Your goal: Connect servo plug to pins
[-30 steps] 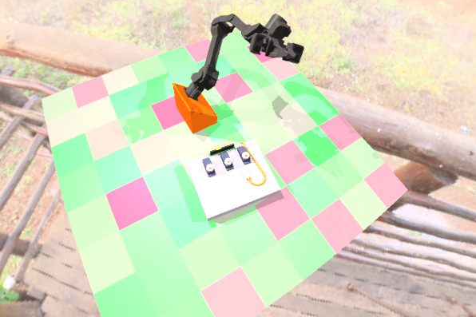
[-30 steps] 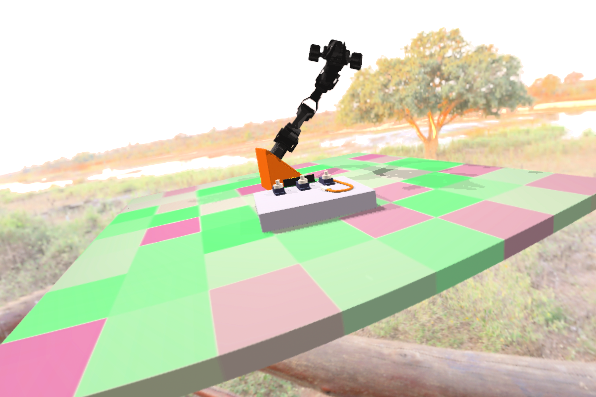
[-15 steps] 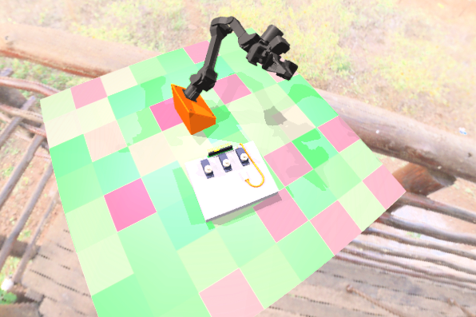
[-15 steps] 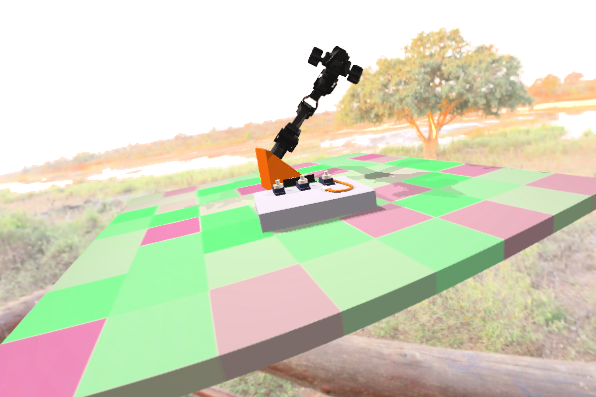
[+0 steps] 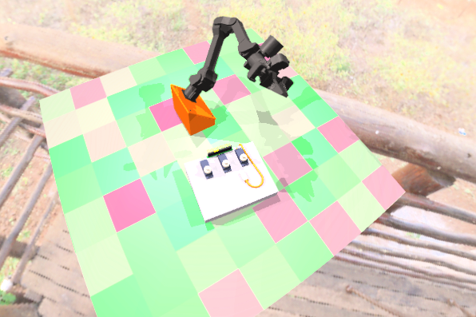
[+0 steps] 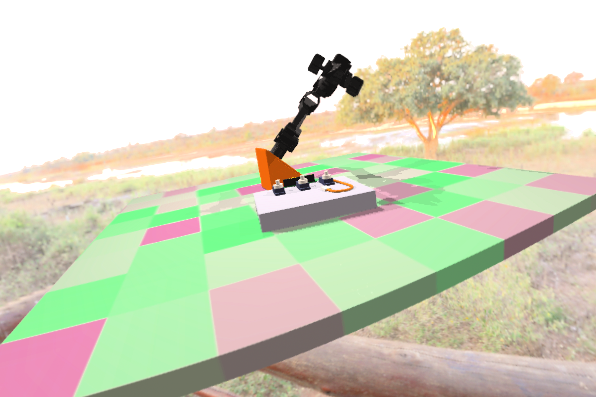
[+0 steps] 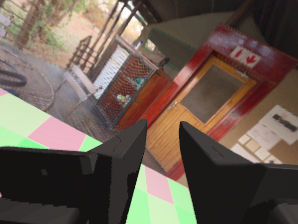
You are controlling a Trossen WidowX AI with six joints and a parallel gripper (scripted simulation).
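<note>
Right now the white printed holder is 360 mm below my gripper tip, 180 mm to the right of it and 110 mm ahead of it. From my gripper tip the other things lie so: yellow band: 310 mm below, 200 mm to the right, 50 mm behind; black pin strip: 330 mm below, 180 mm to the right, 50 mm behind.
</note>
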